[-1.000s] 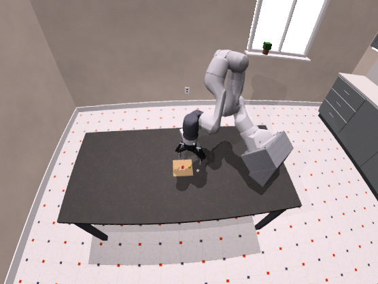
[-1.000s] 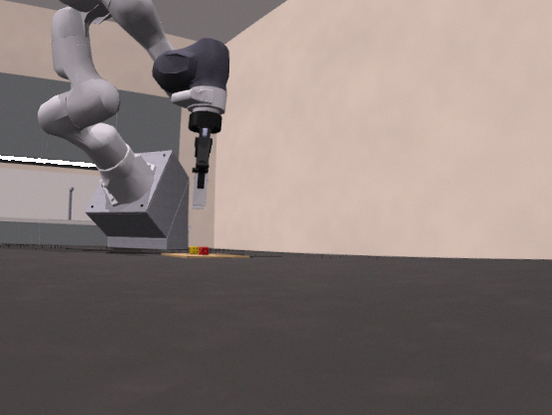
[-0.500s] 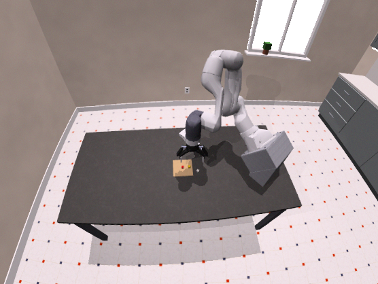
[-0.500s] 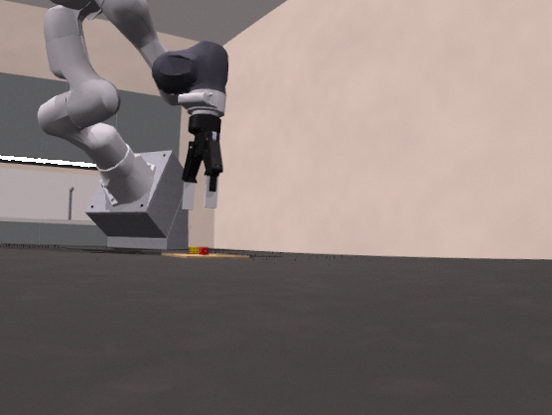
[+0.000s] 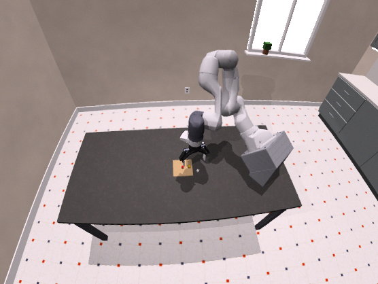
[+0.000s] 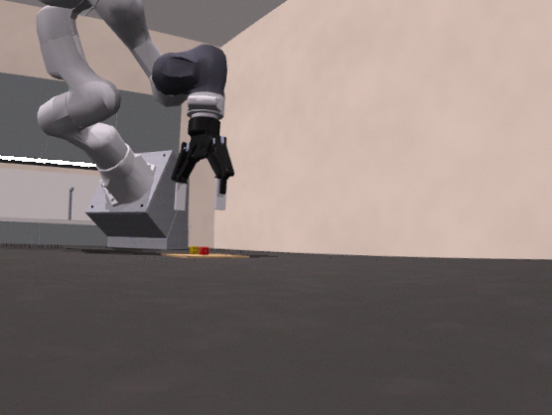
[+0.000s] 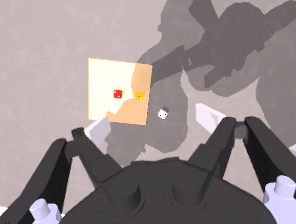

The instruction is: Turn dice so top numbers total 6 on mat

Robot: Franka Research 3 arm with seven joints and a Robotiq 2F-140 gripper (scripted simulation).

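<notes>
My hand is 100 mm above the white die, 30 mm past it and 20 mm to the right of it. Also, from my hand: tan mat 110 mm below, 70 mm ahead, 40 mm to the right; then yellow die 100 mm below, 30 mm to the right, 20 mm ahead; then red die 100 mm below, 70 mm ahead, 40 mm to the right.
</notes>
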